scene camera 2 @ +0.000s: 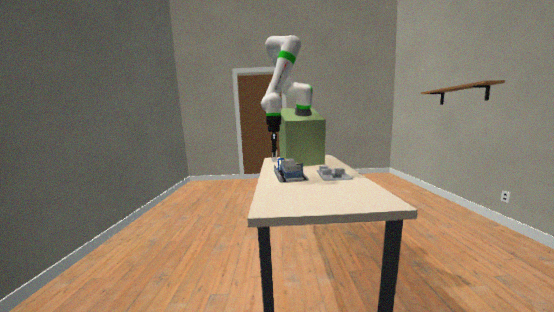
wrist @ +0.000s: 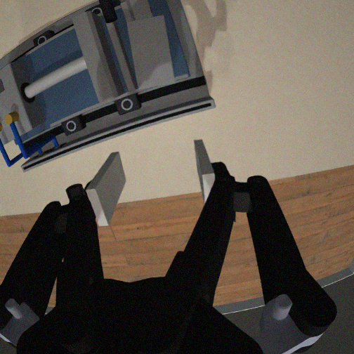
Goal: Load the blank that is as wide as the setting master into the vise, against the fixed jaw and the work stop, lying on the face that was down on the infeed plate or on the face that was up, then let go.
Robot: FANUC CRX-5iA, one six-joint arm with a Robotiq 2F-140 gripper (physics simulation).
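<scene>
The vise stands on the table, blue with grey jaws. In the wrist view a grey jaw is on its rod side and a grey block is at its right end, with a narrow upright piece between them. I cannot tell whether any of these is a blank. A black-ended stop rod shows at the top. The infeed plate carries several grey blocks; their widths and the setting master cannot be told apart. My gripper is partly open and empty, beside the vise's near long edge.
Blue bent tubes with brass ends stick out at the vise's left end. The green pedestal stands behind the vise and carries the arm. The table's edge and the wooden floor show below the fingers in the wrist view.
</scene>
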